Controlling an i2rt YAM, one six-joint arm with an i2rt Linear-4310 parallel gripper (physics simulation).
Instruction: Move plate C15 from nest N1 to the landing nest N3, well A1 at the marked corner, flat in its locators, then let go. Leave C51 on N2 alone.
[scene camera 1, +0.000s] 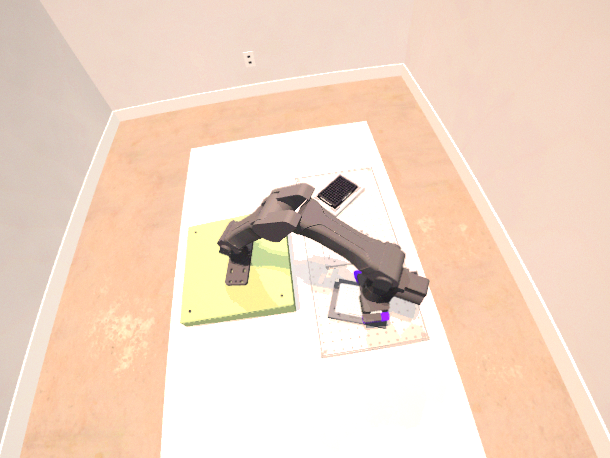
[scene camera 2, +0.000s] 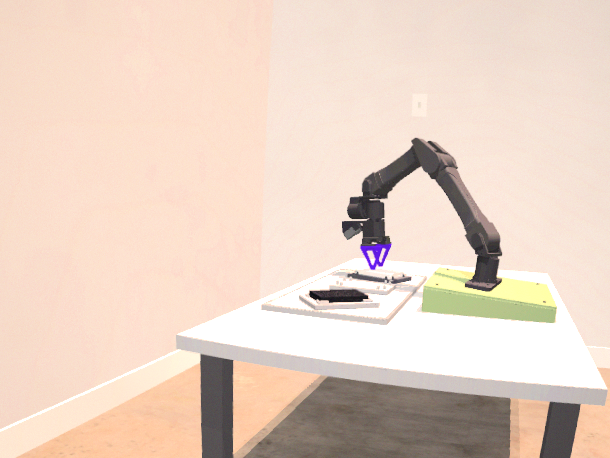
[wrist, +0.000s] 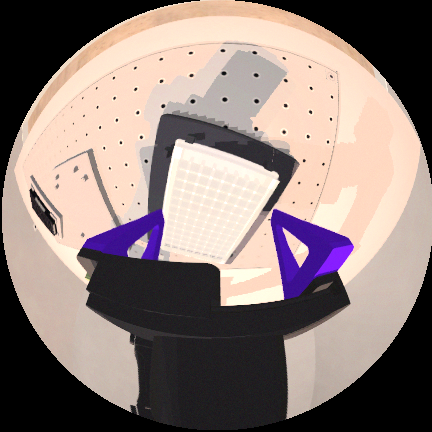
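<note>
The white plate, taken as C15, sits in a dark nest, taken as N1. My gripper is open, pointing down with its purple fingertips a little above the plate. The plate looks turned relative to the fingers in the wrist view. A pale empty nest, taken as N3, is in the middle, mostly hidden by the arm in scene camera 1. The black plate, taken as C51, sits on a white nest. Labels and the marked corner cannot be read.
A perforated board carries the nests on the white table. The arm stands on a yellow-green block beside the board and reaches over it.
</note>
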